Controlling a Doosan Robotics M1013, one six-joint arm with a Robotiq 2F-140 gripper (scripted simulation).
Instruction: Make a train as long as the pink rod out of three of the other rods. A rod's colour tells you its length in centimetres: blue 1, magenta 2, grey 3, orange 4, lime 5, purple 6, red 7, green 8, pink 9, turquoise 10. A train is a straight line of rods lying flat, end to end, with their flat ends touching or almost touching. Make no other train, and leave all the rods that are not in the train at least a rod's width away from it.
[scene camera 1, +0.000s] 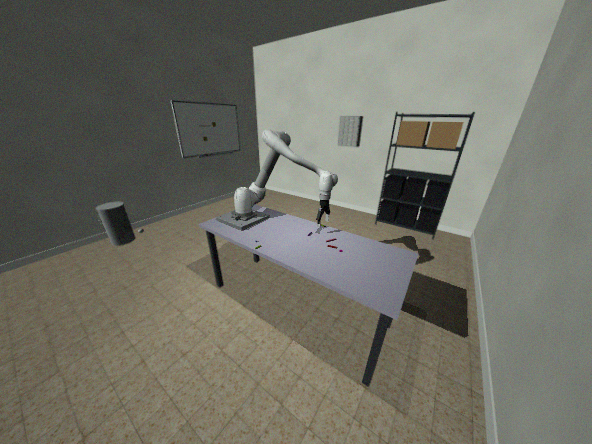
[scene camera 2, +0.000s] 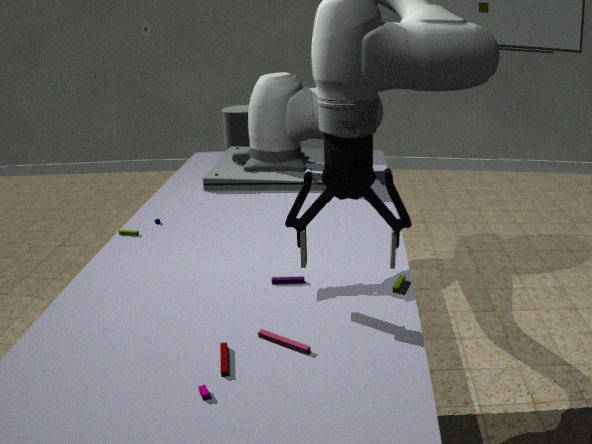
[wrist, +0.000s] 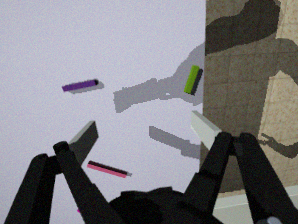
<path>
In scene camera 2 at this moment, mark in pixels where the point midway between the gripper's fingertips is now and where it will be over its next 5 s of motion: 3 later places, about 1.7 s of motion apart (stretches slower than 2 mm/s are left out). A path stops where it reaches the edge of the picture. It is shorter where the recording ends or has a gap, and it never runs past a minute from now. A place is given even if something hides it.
The gripper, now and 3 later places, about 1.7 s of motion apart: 348, 264; 156, 215; 151, 190; 154, 200
</path>
